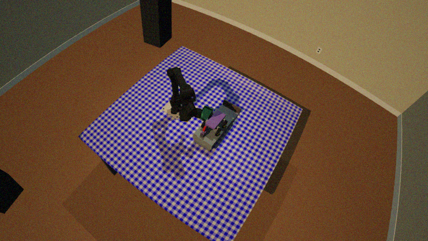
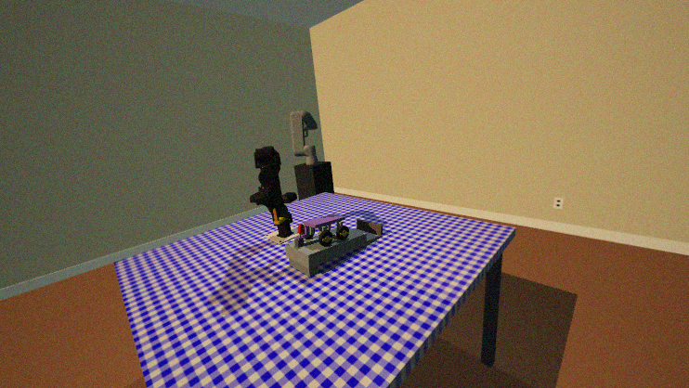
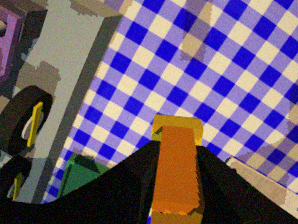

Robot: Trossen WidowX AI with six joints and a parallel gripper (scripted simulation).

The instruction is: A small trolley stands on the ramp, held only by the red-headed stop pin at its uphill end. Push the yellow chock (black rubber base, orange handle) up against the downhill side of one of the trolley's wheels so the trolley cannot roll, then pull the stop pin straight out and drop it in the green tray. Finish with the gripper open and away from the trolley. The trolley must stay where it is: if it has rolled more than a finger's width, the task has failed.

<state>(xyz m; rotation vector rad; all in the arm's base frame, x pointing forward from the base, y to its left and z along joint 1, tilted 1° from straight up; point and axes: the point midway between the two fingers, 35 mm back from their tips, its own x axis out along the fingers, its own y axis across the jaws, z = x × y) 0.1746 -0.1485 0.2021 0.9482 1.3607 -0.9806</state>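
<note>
Right now my gripper tip is 1 cm past the yellow chock, 2 cm to the right of it and 1 cm above it. From my gripper tip the other things lie so: grey ramp 16 cm ahead, 11 cm to the left, 13 cm below; purple trolley 16 cm ahead, 10 cm to the left, 6 cm below; red-headed stop pin 13 cm ahead, 4 cm below.
</note>
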